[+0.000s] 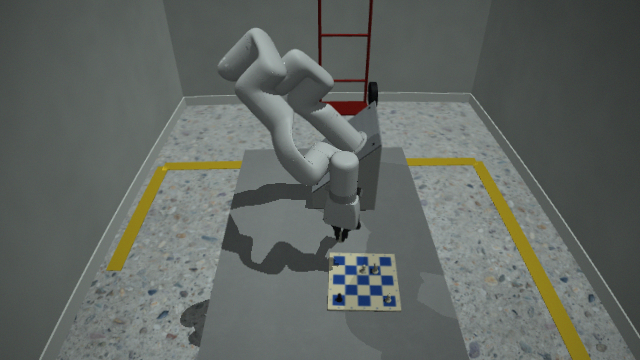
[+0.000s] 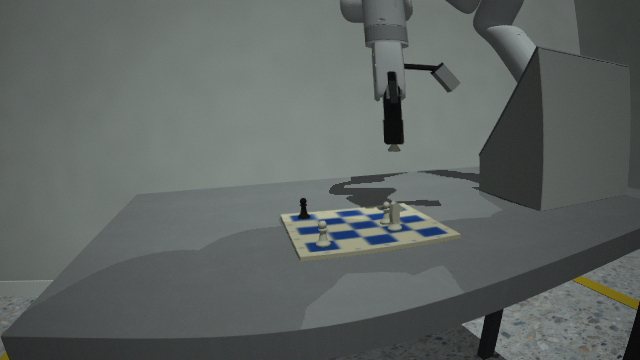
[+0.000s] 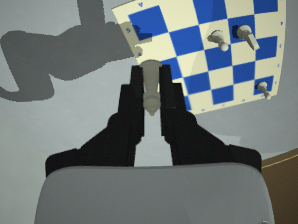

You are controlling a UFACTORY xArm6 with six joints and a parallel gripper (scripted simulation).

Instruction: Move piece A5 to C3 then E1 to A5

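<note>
My hand is 9 cm short of the chessboard, 6 cm to the right of it and 13 cm above it. Also, from my hand: tall pale piece: 5 cm ahead, 11 cm to the left, 11 cm below; black pawn: 15 cm ahead, 2 cm to the right, 12 cm below.
</note>
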